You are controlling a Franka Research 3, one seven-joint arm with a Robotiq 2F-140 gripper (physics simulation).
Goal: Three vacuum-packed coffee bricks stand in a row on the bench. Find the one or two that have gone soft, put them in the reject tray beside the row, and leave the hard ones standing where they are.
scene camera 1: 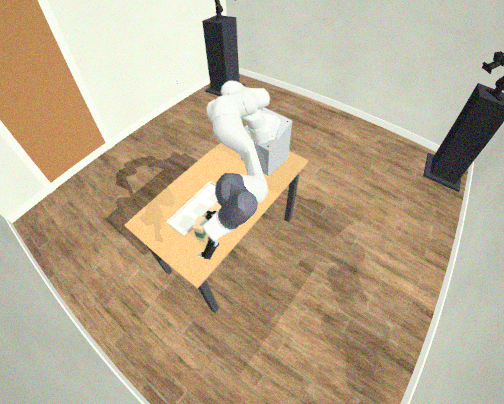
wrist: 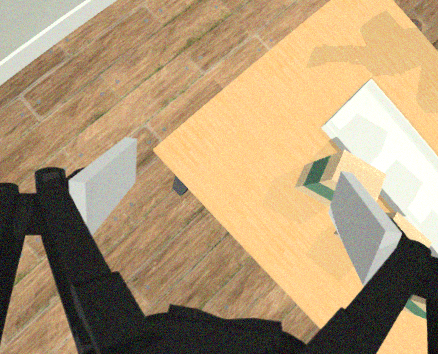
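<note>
A tan coffee brick with a green band (scene camera 1: 200,233) (wrist: 361,172) stands on the bench at the end of the row, partly covered by the right finger in the wrist view. A second brick (wrist: 413,230) shows as a sliver of top behind that finger. The green edge of another brick (wrist: 418,307) shows at the lower right. Whether any brick is soft cannot be told. The white reject tray (scene camera 1: 194,204) (wrist: 369,106) lies beside the row. My gripper (scene camera 1: 202,236) (wrist: 235,176) is wide open and empty, above the bench's edge, with the end brick near its right finger.
The wooden bench (scene camera 1: 150,225) (wrist: 240,135) has its corner and long edge beneath the open fingers. The arm's grey base block (scene camera 1: 276,150) stands at the bench's far end. Two black pillars (scene camera 1: 221,52) (scene camera 1: 462,132) stand on the floor away from the bench.
</note>
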